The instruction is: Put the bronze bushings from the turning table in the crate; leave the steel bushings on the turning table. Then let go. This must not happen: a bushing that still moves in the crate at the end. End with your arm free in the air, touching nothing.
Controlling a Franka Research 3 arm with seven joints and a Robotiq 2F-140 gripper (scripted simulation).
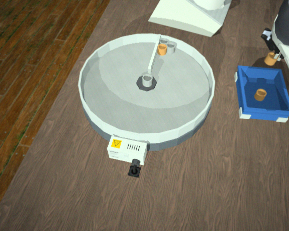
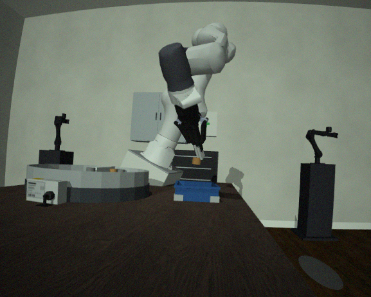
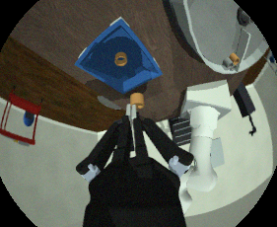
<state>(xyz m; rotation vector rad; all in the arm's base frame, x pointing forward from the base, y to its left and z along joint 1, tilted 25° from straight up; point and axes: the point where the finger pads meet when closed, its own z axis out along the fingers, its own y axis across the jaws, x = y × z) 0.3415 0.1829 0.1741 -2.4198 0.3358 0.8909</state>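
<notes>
Now: hand 3 cm short of the blue crate and 14 cm above it. Also, from my hand: round turning table (10 cm ahead, 38 cm to the right, 12 cm below).
</notes>
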